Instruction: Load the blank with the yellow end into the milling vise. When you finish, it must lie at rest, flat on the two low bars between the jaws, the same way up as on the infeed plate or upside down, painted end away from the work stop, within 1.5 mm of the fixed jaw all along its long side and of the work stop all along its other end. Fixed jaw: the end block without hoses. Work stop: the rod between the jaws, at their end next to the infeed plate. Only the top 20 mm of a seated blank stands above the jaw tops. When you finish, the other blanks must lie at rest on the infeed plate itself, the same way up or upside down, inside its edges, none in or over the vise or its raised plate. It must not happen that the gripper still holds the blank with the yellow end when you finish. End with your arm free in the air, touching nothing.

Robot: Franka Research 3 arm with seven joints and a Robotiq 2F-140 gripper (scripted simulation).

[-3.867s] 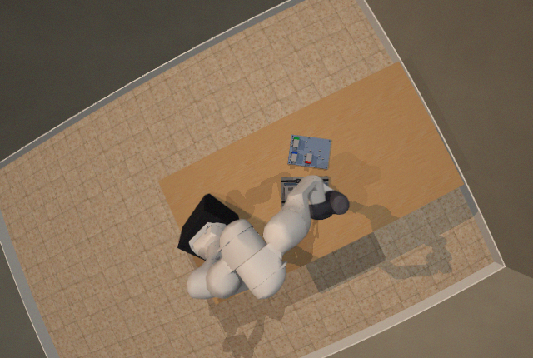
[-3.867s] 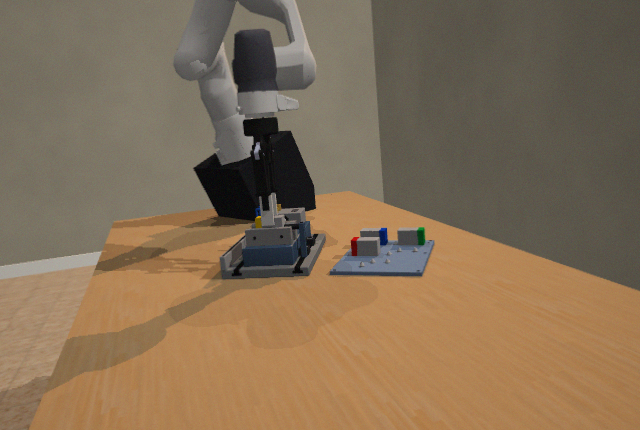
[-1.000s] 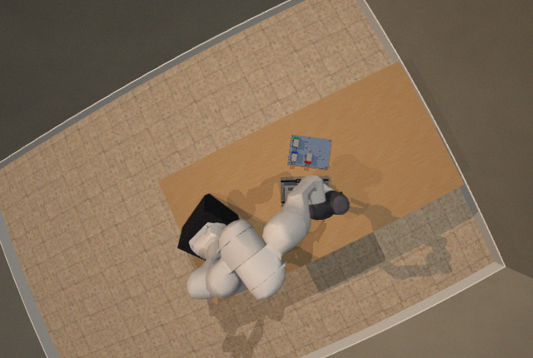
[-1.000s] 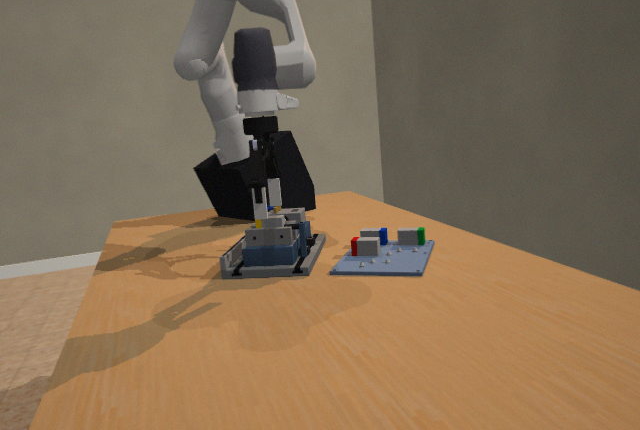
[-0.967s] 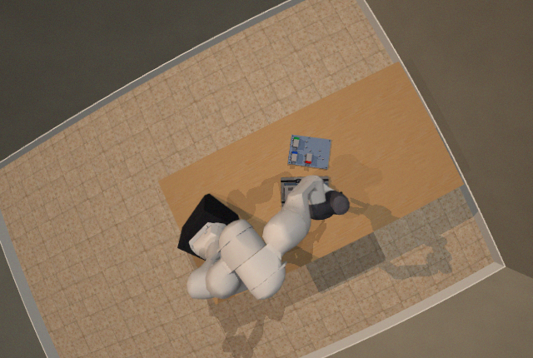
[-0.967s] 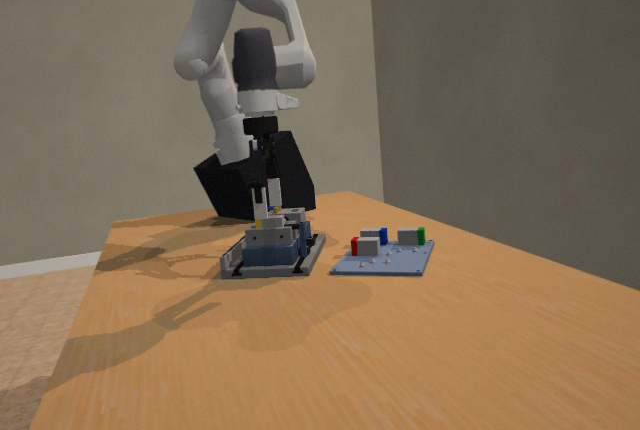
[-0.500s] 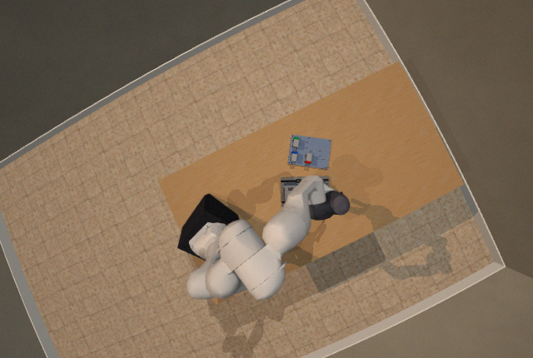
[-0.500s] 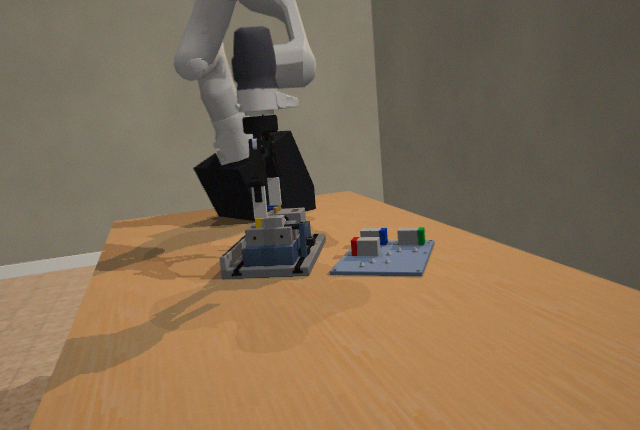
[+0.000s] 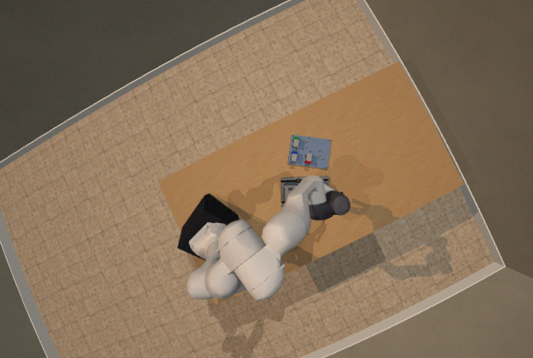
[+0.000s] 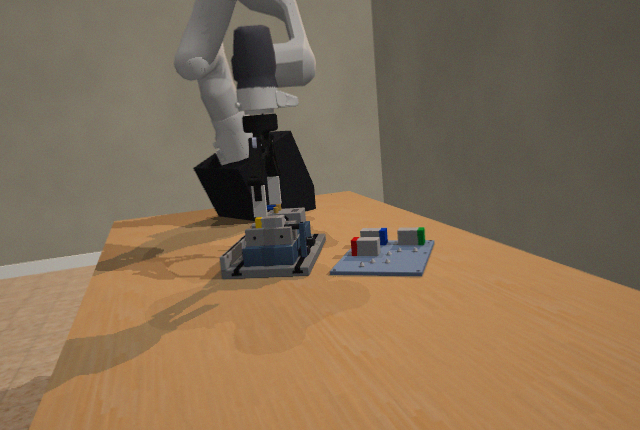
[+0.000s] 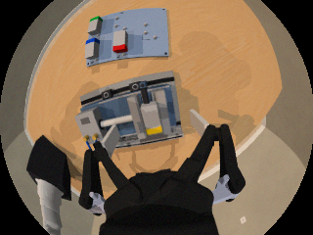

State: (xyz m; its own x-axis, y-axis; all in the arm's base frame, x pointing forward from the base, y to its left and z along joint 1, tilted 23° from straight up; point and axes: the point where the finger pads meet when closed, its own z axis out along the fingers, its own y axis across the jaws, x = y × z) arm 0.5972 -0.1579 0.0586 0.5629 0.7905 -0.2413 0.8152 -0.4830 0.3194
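Now: hand 40 mm above the yellow-ended blank. The rest, counted from my hand: infeed plate (230 mm to the left, 140 mm below, 110 mm ahead); then red-ended blank (200 mm to the left, 120 mm below, 80 mm ahead); then blue-ended blank (260 mm to the left, 120 mm below, 10 mm ahead).
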